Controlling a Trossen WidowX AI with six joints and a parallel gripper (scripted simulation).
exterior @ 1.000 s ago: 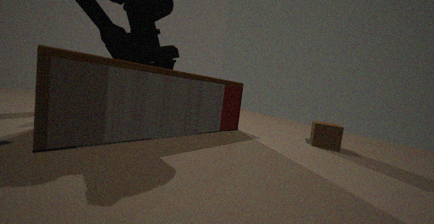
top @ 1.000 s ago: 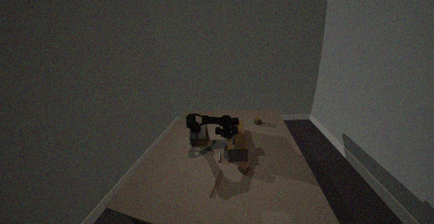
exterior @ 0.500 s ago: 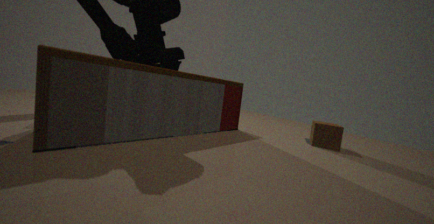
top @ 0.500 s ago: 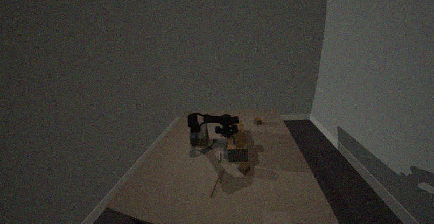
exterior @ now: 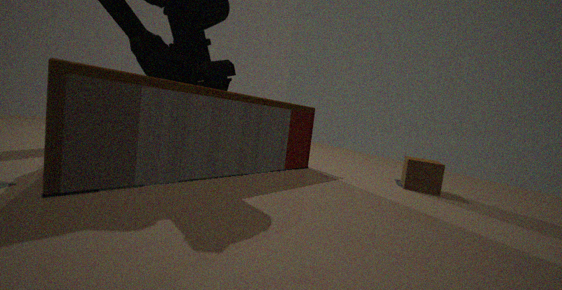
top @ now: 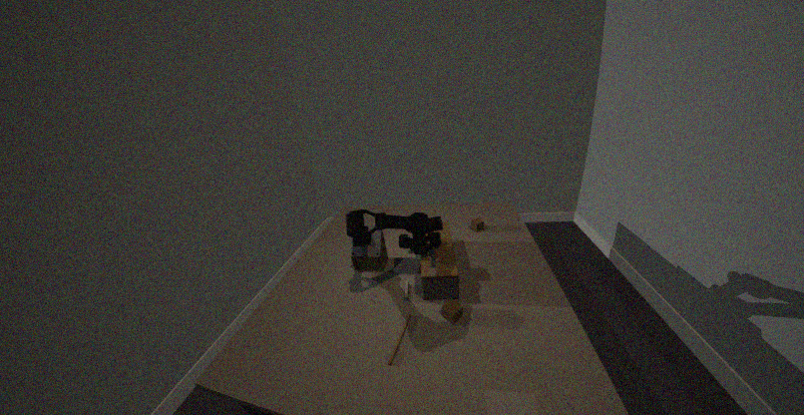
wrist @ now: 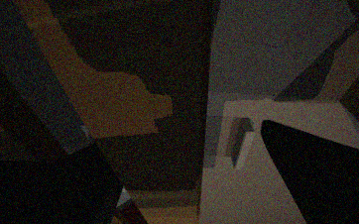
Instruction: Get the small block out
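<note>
My gripper tip is now 40 mm short of the box, 20 mm to the left of it and 20 mm above it. The rest, counted from my gripper tip: thin stick: 380 mm to the right, 80 mm below, 50 mm behind.
</note>
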